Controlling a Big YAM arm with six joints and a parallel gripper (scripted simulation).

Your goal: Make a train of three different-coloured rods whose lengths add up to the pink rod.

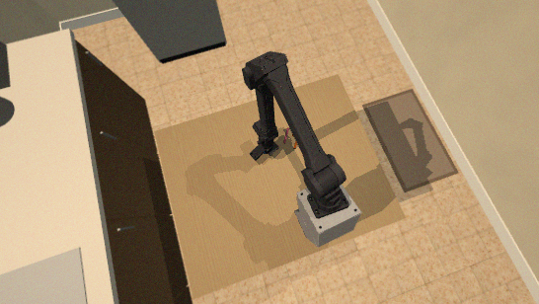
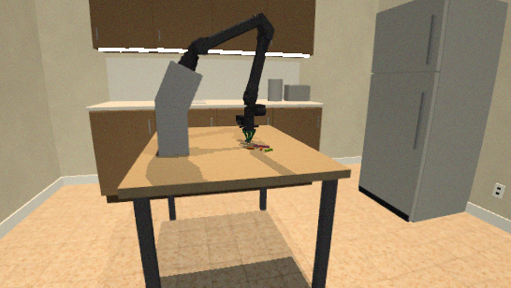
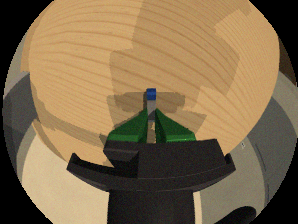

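Right now the grey rod is right at my hand. The rest, counted from my hand: lime rod (60 mm ahead, 210 mm to the right, 10 mm below); then blue rod (10 mm behind, 20 mm to the left, 10 mm below); then pink rod (40 mm ahead, 120 mm to the right, 10 mm below).
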